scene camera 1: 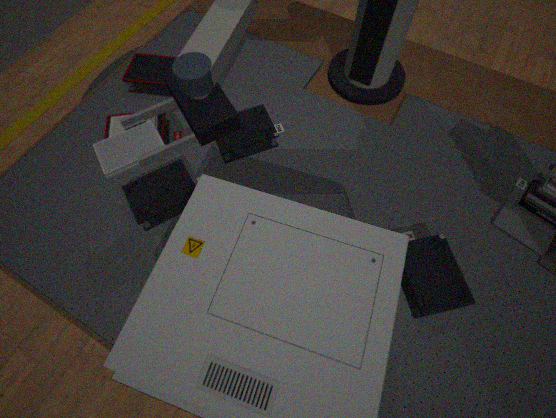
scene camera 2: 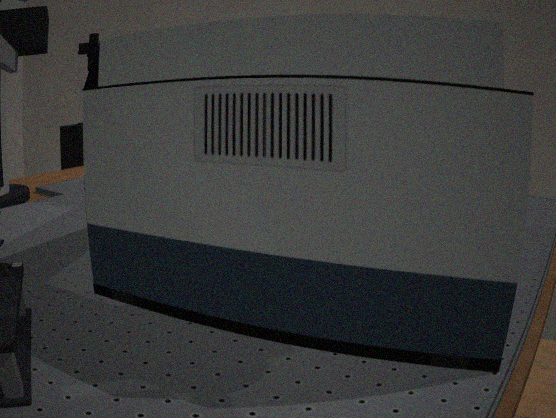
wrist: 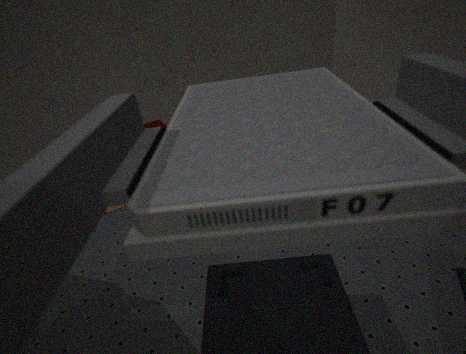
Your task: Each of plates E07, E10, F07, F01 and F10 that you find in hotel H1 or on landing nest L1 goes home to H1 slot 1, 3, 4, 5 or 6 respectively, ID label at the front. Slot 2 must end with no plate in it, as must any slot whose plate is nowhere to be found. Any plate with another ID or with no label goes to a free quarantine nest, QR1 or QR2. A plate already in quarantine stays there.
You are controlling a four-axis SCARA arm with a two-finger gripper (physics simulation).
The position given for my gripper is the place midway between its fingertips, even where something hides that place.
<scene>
In view: my gripper [scene camera 1: 130, 143].
My gripper shows as well in the wrist view [wrist: 265, 101].
</scene>
